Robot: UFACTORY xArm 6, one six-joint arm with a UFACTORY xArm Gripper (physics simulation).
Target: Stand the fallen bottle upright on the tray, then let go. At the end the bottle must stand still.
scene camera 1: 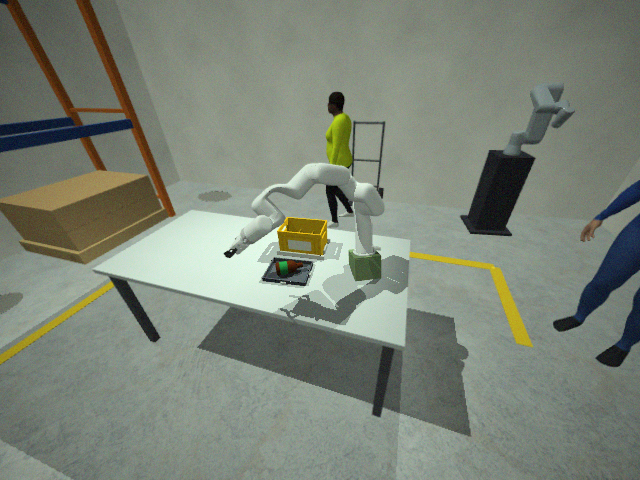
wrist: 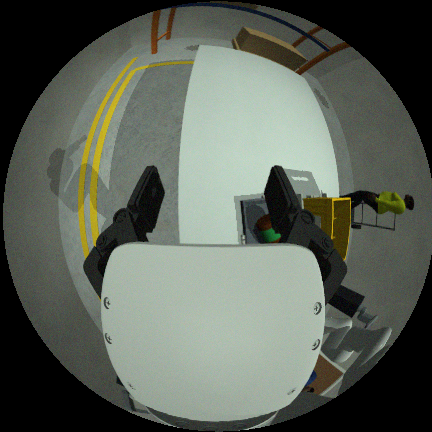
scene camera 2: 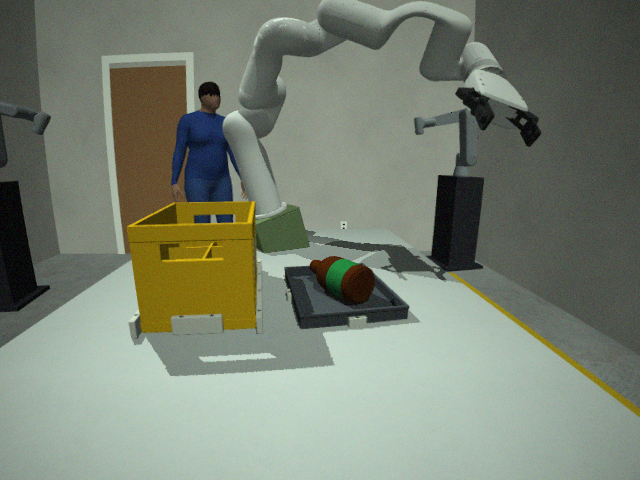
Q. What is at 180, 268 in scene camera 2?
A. A yellow crate.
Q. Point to a yellow crate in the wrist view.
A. At 332, 214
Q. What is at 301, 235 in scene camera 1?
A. A yellow crate.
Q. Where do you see a dark tray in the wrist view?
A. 251, 209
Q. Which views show the dark tray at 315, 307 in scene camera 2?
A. Scene camera 1, the wrist view and scene camera 2: all of them.
